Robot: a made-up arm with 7 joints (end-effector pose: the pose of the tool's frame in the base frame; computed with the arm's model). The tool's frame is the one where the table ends. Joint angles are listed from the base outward.
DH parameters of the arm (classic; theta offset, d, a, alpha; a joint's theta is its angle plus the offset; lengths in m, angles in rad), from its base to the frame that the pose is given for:
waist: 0 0.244 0 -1.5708
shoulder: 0 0 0 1.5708
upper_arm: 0 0.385 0.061 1.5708
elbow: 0 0 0.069 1.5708
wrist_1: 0 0.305 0 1.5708
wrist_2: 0 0 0.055 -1.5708
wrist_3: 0 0.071 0 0
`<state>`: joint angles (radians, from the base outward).
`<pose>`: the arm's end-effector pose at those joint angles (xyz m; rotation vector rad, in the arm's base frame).
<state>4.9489 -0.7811 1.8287 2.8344 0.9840 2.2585 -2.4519</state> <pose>-0.0223 0.5642 0.6513 -1.0485 2.9178 -0.0633</pose>
Working (the frame after each row of the table, in the pose's form):
after waist: 0.0000 0.0000 0.2440 -1.3118 1.0332 -1.0332
after shoulder: 0.0000 0.0000 0.2440 -0.5194 -0.6595 -1.2616
after upper_arm: -0.0088 0.2881 0.5064 0.7541 0.3367 0.3248
after elbow: -0.0712 0.2759 0.5331 -0.4022 -1.1702 -2.5221
after wrist_1: -0.0364 0.5120 0.7230 0.3985 -1.6195 -0.6605
after wrist_2: -0.0259 0.5660 0.7222 2.3829 1.9661 0.0375

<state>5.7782 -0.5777 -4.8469 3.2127 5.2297 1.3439 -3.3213</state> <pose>-0.3322 0.1688 0.9033 -0.1591 0.7712 -0.3681</pose>
Working (the frame after each row of the table, in the pose's form):
after waist: 0.0000 0.0000 0.2440 -1.5343 0.3959 -0.3958
after shoulder: 0.0000 0.0000 0.2440 -0.1458 -0.5652 -0.4907
after upper_arm: -0.1488 0.1513 0.5710 0.9524 0.4131 0.9062
after elbow: -0.1862 0.0941 0.5618 0.4753 -0.5459 -2.1133
after wrist_1: -0.3441 0.1568 0.8151 -0.4424 2.0419 1.6771
after wrist_2: -0.3823 0.1684 0.8530 1.1228 0.1281 2.7237

